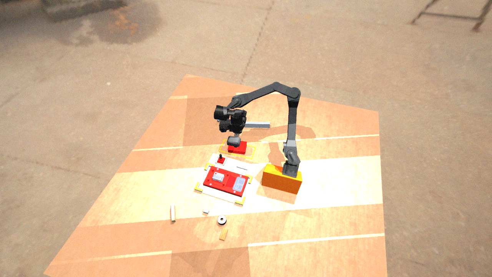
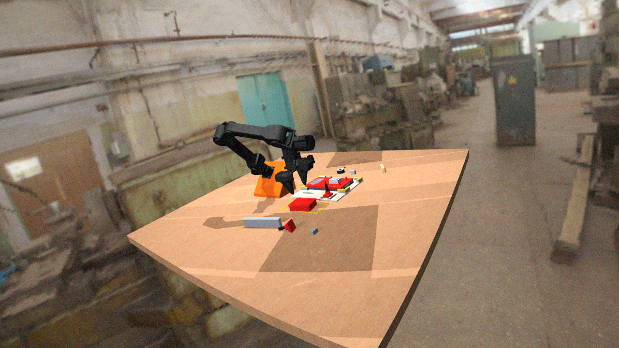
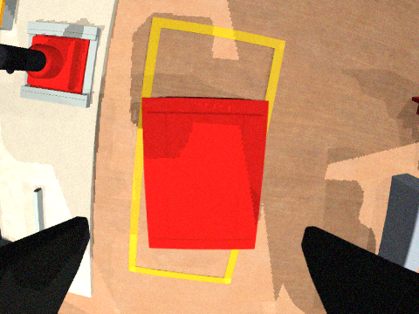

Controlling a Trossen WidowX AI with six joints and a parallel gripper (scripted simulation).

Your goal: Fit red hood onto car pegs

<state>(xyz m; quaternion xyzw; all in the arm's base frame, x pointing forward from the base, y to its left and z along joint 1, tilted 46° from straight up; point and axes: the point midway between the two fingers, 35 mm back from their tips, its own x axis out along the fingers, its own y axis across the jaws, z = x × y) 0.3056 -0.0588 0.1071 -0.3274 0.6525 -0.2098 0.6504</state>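
Now: gripper tip 6 cm above the red hood. The rest, counted from my gripper tip: grey engine block: 2 cm ahead, 22 cm to the left, 5 cm below; then grey bar: 4 cm behind, 19 cm to the right, 6 cm below.
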